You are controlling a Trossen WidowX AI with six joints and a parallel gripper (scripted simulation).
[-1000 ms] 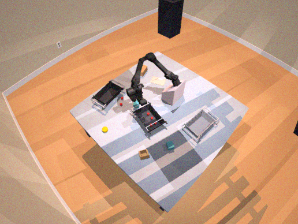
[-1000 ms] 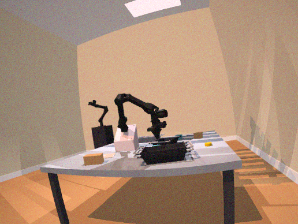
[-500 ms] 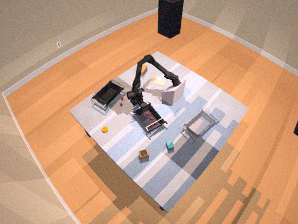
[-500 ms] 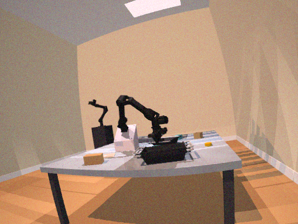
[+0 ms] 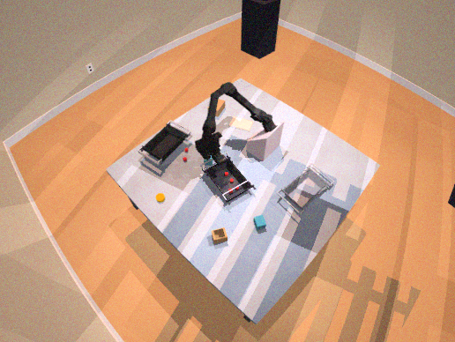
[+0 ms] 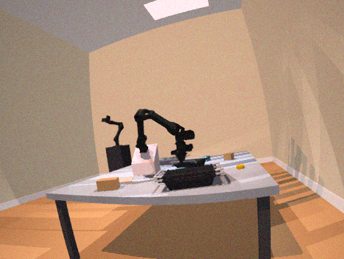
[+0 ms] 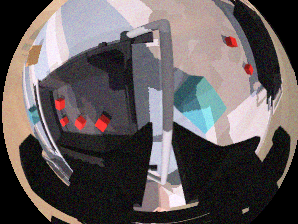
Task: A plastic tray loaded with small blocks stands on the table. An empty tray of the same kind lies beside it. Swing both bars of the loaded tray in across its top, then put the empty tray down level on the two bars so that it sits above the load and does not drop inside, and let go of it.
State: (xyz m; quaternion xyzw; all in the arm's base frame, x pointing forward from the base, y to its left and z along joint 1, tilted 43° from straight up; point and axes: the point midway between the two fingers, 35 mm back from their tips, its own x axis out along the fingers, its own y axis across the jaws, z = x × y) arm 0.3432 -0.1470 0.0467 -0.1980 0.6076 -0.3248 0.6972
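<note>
The grey tray lies 510 mm to the left of my gripper tip, 240 mm behind it and 20 mm below it. The rest, counted from my gripper tip: yellow disc: 380 mm ahead, 60 mm to the right, 50 mm below; orange block: 360 mm to the right, 360 mm behind, 30 mm below; brown box: 350 mm to the left, 310 mm ahead, 50 mm below.
</note>
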